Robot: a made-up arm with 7 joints.
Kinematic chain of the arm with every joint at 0, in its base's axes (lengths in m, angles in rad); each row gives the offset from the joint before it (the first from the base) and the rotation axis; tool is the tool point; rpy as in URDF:
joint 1: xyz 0 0 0 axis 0.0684 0.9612 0.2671
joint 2: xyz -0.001 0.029 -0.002 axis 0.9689 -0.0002 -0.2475
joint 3: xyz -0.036 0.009 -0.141 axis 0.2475 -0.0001 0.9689
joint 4: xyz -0.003 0 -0.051 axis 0.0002 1 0
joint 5: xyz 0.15 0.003 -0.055 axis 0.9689 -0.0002 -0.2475
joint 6: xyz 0.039 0 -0.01 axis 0.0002 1 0
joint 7: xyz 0.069 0 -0.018 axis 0.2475 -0.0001 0.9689
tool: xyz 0 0 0 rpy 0 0.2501 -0.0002
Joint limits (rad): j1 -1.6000..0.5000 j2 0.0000..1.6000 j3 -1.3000..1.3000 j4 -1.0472..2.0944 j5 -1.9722..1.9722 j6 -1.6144..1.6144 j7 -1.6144..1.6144
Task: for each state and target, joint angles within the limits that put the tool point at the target. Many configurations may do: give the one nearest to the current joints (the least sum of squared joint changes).
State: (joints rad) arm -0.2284 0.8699 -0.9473 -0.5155 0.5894 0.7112 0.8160
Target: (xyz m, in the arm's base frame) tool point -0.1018 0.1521 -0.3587
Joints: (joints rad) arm 0.2870 0.9158 -1.2265 0.2440 0.4725 0.6953 0.8160
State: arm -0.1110 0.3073 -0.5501 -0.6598 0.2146 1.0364 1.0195
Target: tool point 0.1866 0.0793 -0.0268
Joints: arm -0.1404 0.4034 0.0514 -1.0472 0.5207 1.0130 1.0195
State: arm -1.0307 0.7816 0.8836 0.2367 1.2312 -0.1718 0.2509
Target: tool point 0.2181 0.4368 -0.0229
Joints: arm -0.9171 1.0877 1.0390 1.0624 1.2276 0.0082 0.2509
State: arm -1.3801 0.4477 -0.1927 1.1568 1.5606 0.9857 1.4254
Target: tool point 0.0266 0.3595 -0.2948
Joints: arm -0.3810 0.7013 -0.0626 1.7111 1.4275 0.8811 1.4254
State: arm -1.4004 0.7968 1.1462 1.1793 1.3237 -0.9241 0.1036
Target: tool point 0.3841 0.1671 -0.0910
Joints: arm -1.2084 0.4652 1.0673 1.1564 1.3053 -1.3547 0.1036
